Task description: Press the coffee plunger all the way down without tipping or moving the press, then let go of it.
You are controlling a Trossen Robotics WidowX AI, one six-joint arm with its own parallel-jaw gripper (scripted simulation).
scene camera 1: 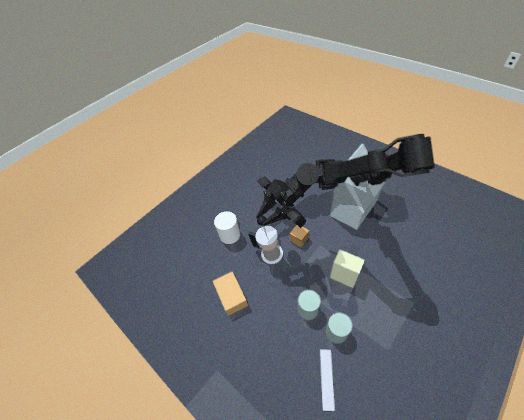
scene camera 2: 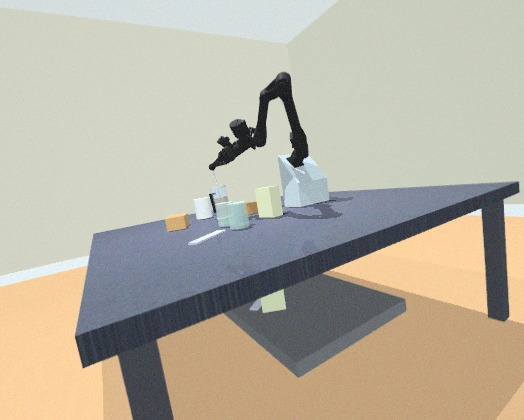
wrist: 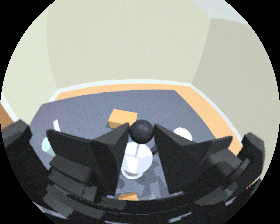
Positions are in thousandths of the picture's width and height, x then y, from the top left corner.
I see my gripper (scene camera 1: 497, 527), a coffee press (scene camera 1: 518, 601), a pale yellow box (scene camera 1: 661, 639) and an orange block (scene camera 1: 442, 706).
The coffee press shows as well in the wrist view (wrist: 495, 703). My gripper shows as well in the wrist view (wrist: 505, 565).
